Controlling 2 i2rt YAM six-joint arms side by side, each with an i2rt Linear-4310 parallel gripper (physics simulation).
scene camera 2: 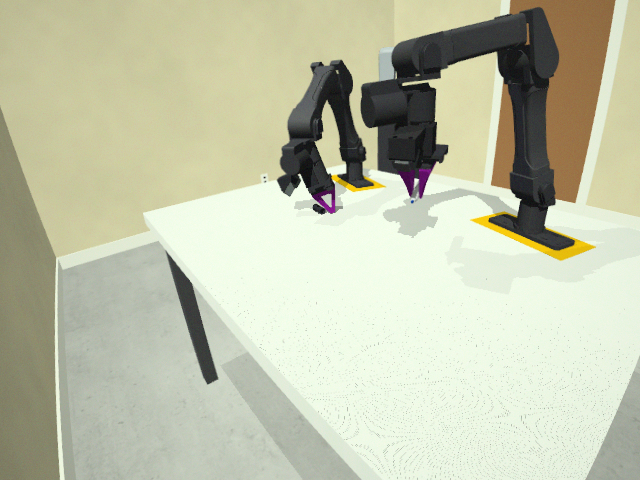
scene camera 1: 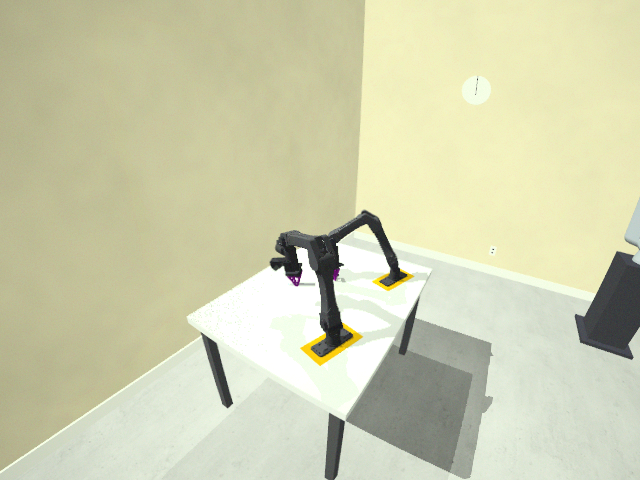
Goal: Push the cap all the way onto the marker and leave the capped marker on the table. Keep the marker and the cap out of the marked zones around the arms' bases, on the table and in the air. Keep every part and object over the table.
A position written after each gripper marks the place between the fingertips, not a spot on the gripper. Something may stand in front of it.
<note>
In view: the left gripper (scene camera 2: 416, 196) and the right gripper (scene camera 2: 332, 212).
</note>
